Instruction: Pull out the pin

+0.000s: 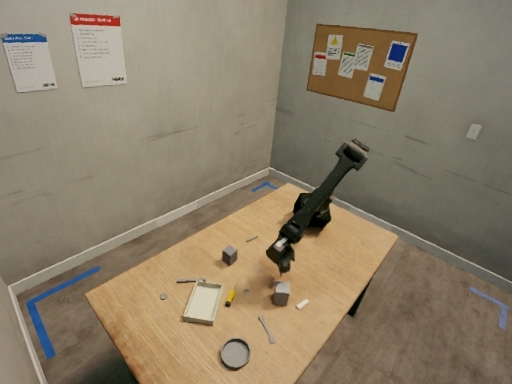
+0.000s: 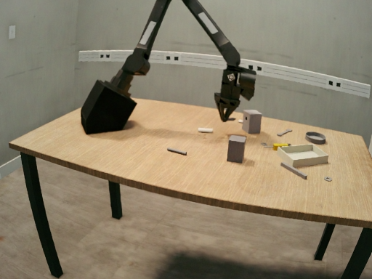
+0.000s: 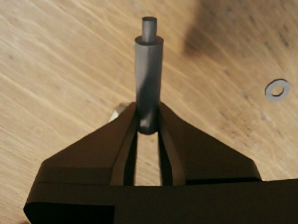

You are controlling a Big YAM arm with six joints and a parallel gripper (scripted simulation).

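Right now my hand is 3 cm to the right of the short grey pin and 2 cm short of it. From my hand the other things lie so: grey bar: 34 cm ahead, 20 cm to the right, 5 cm below; then spanner: 22 cm ahead, 17 cm to the left, 5 cm below; then white tray: 35 cm ahead, 7 cm to the right, 5 cm below.
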